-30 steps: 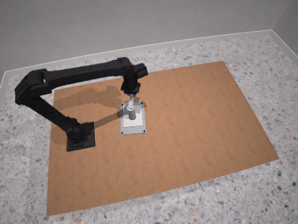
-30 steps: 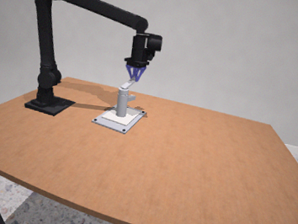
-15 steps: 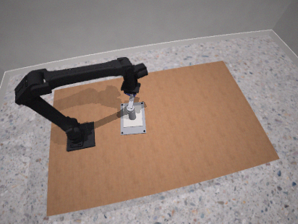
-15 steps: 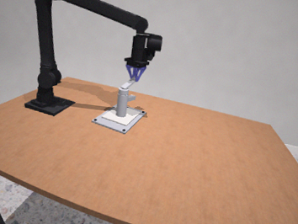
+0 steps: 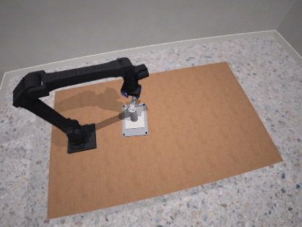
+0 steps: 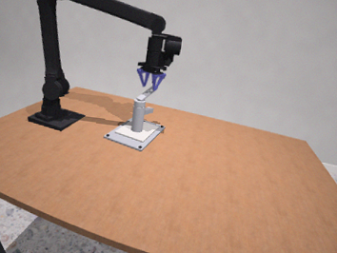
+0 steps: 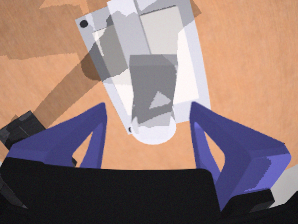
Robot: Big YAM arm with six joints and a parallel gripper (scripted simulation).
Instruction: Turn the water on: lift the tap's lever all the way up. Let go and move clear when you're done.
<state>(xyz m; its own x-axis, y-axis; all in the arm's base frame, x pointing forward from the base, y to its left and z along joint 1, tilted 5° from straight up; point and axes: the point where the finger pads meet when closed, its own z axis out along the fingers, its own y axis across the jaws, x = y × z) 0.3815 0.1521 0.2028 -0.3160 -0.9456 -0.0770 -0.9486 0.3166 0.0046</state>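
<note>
The lever is 3 cm below my hand and 1 cm to the right of it. The rest, counted from my hand: tap 9 cm below, 3 cm to the right, 1 cm behind.
</note>
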